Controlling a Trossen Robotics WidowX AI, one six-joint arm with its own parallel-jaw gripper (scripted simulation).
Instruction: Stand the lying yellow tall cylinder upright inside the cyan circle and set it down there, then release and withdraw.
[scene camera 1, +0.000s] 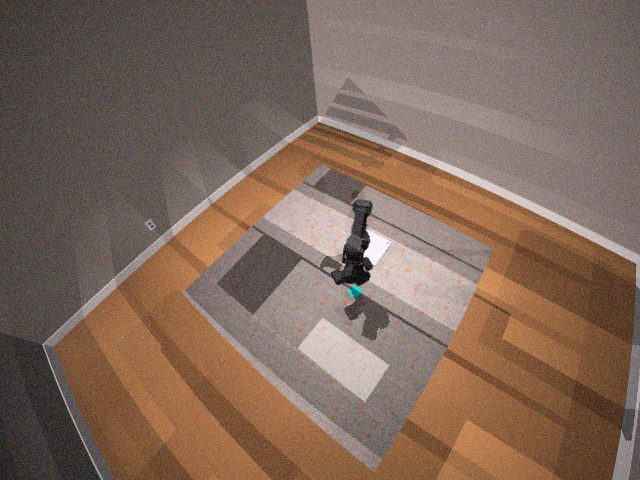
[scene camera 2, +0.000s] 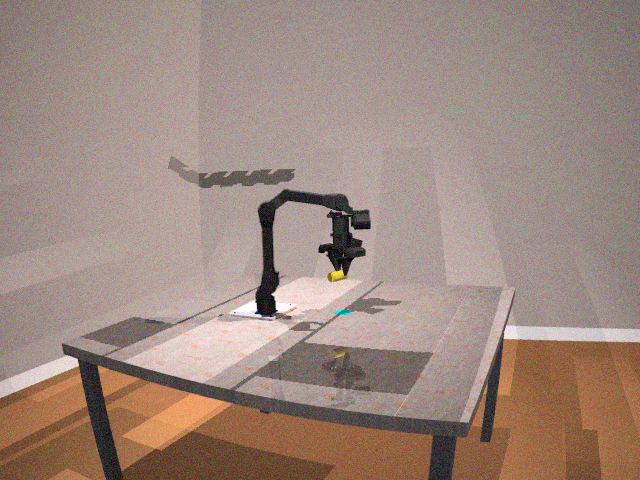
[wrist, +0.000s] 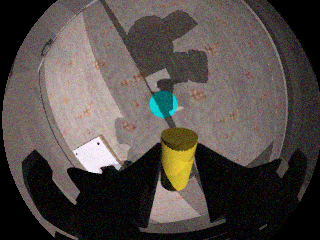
Observation:
My gripper (scene camera 2: 342, 274) carries a yellow tall cylinder (wrist: 179, 144).
My gripper also shows in the wrist view (wrist: 178, 147).

